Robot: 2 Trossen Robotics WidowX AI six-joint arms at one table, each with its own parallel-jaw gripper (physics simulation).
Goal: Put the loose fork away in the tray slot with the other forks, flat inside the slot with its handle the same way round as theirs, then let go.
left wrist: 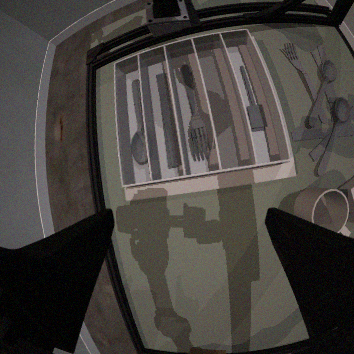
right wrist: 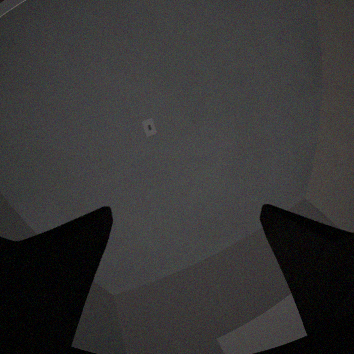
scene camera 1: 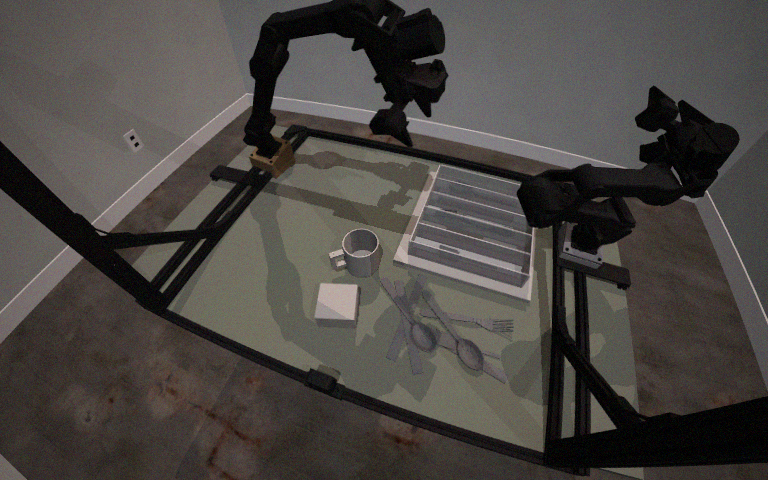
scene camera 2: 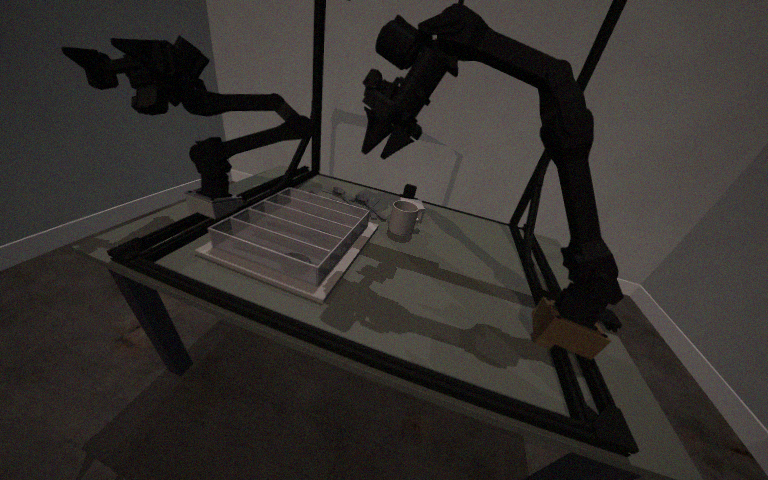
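The loose fork (scene camera 1: 480, 323) (left wrist: 299, 65) lies at the edge of a cutlery pile, tines to the right in scene camera 1. A spoon crosses its handle. The divided tray (scene camera 2: 263, 248) (left wrist: 207, 174) holds fork cutlery (left wrist: 197, 131) in its middle slot, handle at the top and tines at the bottom in the left wrist view. In that view the loose fork's tines point up. My left gripper (scene camera 1: 419, 130) (scene camera 2: 373, 155) (left wrist: 192, 217) is open and empty, high above the table. My right gripper (scene camera 1: 668, 96) (scene camera 2: 87, 45) (right wrist: 187, 214) is open and empty, raised and turned away from the table.
Two spoons (scene camera 1: 423, 336) (scene camera 1: 470, 354) and several flat pieces lie crossed with the fork. A mug (scene camera 1: 368, 259) (scene camera 2: 403, 220) stands between the pile and my left arm's side. A white block (scene camera 1: 336, 301) lies nearer the front. The tray stands on a white board (scene camera 1: 402, 257).
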